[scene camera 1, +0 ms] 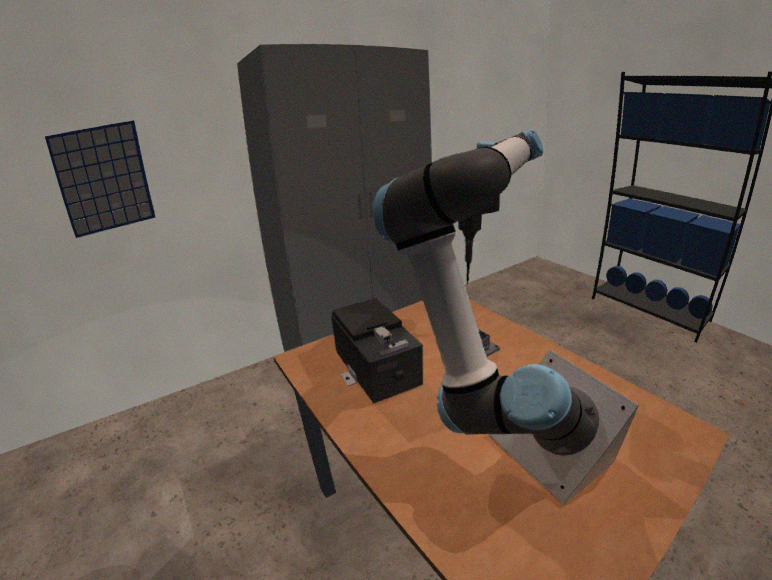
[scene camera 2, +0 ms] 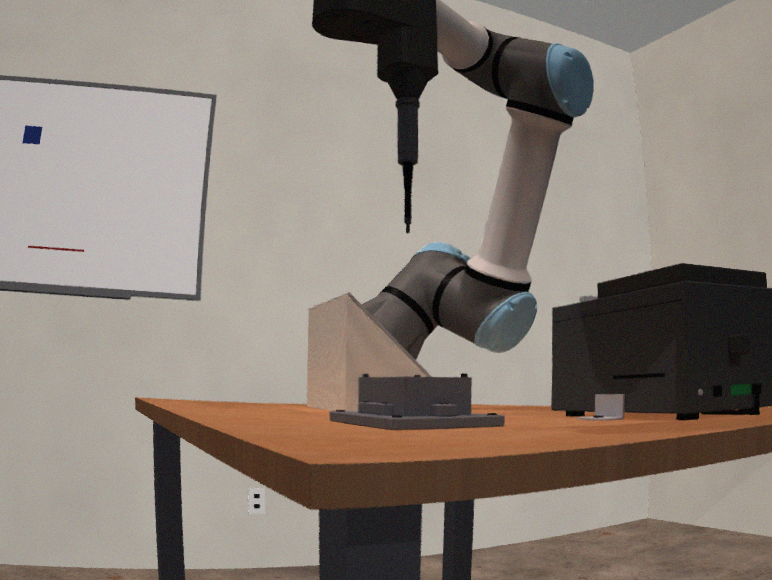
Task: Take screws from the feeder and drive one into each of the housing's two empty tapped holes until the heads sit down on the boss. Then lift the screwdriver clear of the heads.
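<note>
My screwdriver [scene camera 1: 467, 282] [scene camera 2: 407, 228] points straight down, high above the housing, with a gap between its tip and the housing's top. A small dark screw appears to sit at the bit tip, its shank pointing down; it is tiny in view. The dark grey housing [scene camera 1: 484, 340] [scene camera 2: 415, 396] stands on the table; my arm partly hides it in scene camera 1. Small dark screw heads show at its upper corners and on its flange in scene camera 2. Its empty holes cannot be made out. The black screw feeder [scene camera 1: 396, 376] [scene camera 2: 617, 352] stands apart from the screwdriver.
The wooden table [scene camera 1: 430, 505] [scene camera 2: 262, 430] carries the arm's wedge-shaped base [scene camera 1: 561, 477] [scene camera 2: 327, 355]. A small light bracket [scene camera 1: 348, 376] [scene camera 2: 609, 406] is beside the feeder. A tall cabinet [scene camera 1: 330, 174] and a shelf rack [scene camera 1: 615, 168] stand beyond the table.
</note>
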